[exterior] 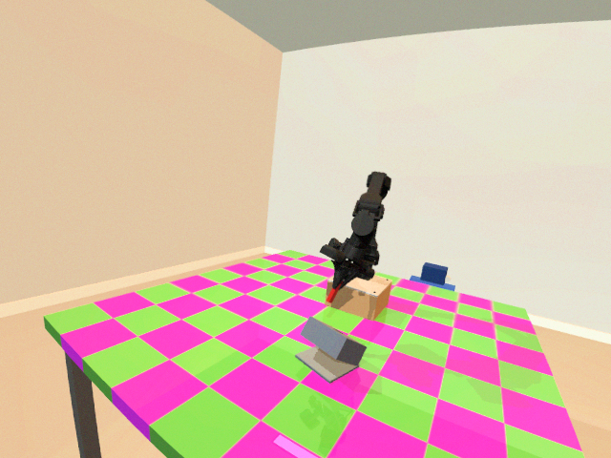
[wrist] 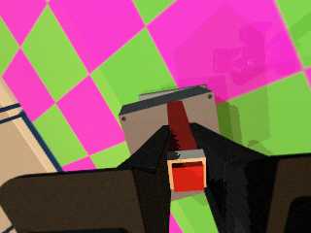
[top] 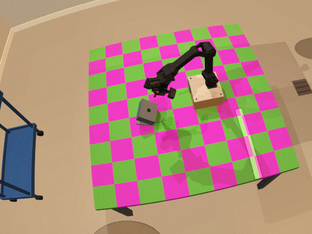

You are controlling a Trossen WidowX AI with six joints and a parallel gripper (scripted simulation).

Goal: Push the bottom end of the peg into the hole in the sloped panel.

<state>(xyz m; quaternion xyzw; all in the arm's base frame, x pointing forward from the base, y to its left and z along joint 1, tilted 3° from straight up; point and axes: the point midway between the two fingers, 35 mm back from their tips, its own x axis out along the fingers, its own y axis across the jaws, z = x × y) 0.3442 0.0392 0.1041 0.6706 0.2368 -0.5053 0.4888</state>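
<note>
The grey sloped panel lies 11 cm below my gripper tip, 8 cm ahead of it and 5 cm to the left of it. From my gripper tip the other things lie so: red square peg 2 cm above, 1 cm behind.
</note>
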